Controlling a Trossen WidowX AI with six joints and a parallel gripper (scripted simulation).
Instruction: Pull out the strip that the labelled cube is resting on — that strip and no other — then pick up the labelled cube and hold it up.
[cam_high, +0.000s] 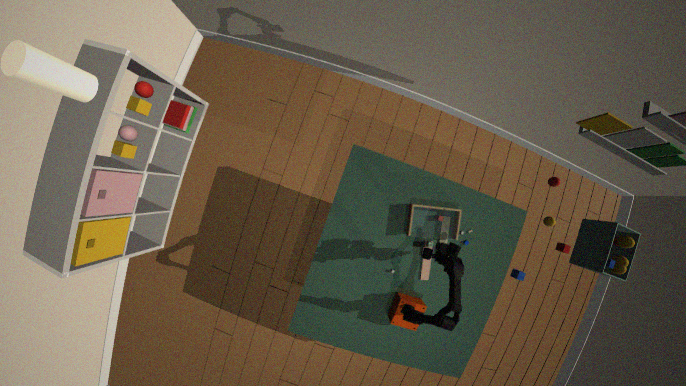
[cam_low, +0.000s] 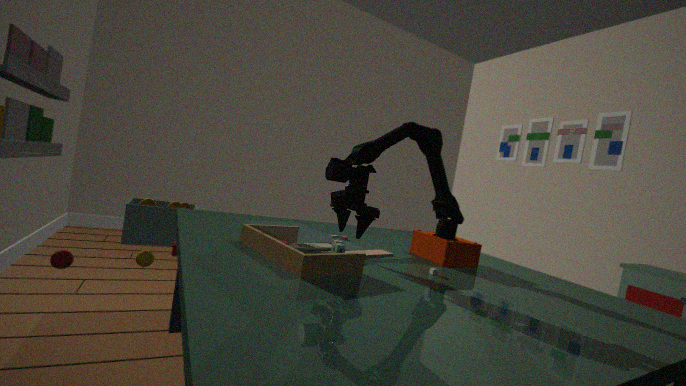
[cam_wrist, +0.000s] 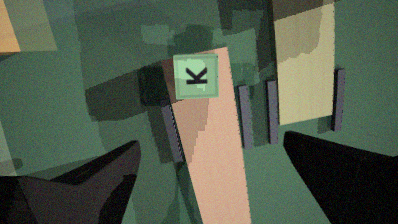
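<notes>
The light green cube is 3 cm ahead of my gripper tip, 1 cm to the left of it and 4 cm below it. From my gripper tip the other things lie so: blue piece 14 cm ahead, 22 cm to the right, 6 cm below; pale yellow strip 12 cm ahead, 6 cm to the right, 6 cm below.
</notes>
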